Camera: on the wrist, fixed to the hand. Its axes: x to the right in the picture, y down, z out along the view.
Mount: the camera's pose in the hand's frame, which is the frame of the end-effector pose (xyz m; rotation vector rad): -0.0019 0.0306 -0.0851 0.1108 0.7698 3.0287
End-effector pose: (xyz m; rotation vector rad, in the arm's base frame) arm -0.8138 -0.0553 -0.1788 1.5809 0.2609 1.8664
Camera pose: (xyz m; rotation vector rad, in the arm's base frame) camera -0.9041 -0.0573 -0.1845 0.1383 1.0507 -1.0426
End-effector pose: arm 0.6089 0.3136 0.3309 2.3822 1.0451 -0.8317
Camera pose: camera 0.6615 0.3418 0.3989 1.2793 -2.2324 1.1156
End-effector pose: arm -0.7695 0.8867 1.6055 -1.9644 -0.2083 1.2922
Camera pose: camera -0.7068 0.8216 1.6032 0.4863 -2.1269 -0.4616
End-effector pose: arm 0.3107 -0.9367 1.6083 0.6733 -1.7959 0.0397
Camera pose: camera 0.3710 -0.8801 1.6449 -2.0615 -0.4042 1.8624
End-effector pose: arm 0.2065 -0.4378 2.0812 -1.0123 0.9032 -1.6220
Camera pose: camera 0.1389 -0.4359 2.0211 1.2635 1.1807 0.8321
